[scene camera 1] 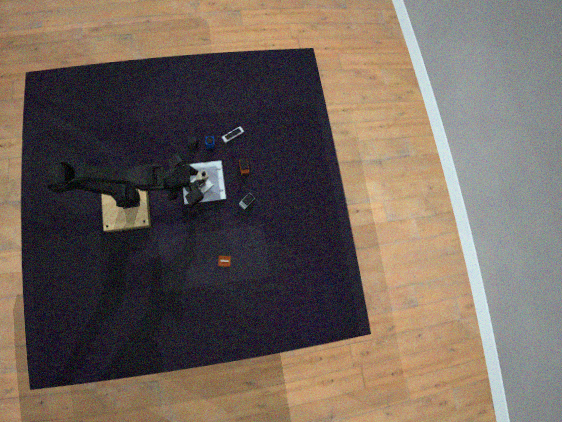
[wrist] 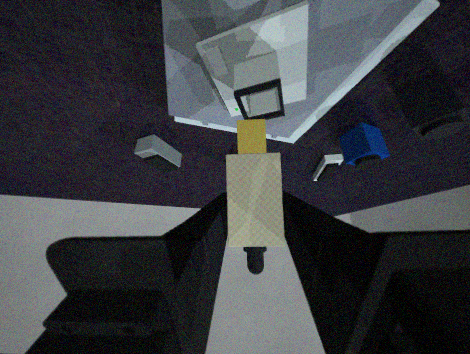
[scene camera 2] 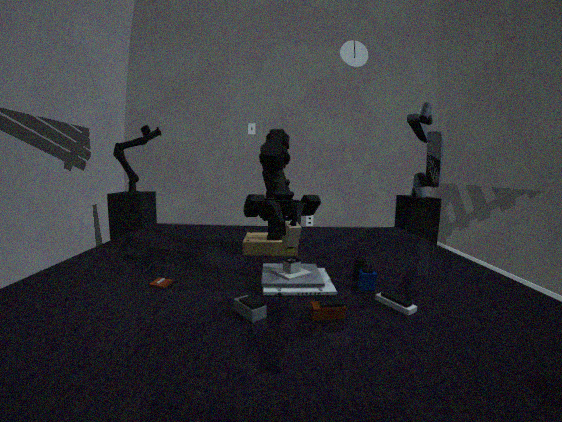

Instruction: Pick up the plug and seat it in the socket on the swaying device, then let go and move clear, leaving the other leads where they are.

Scene:
my gripper: holds a plug [wrist: 255,220]
a blue lead [wrist: 363,146]: on the table

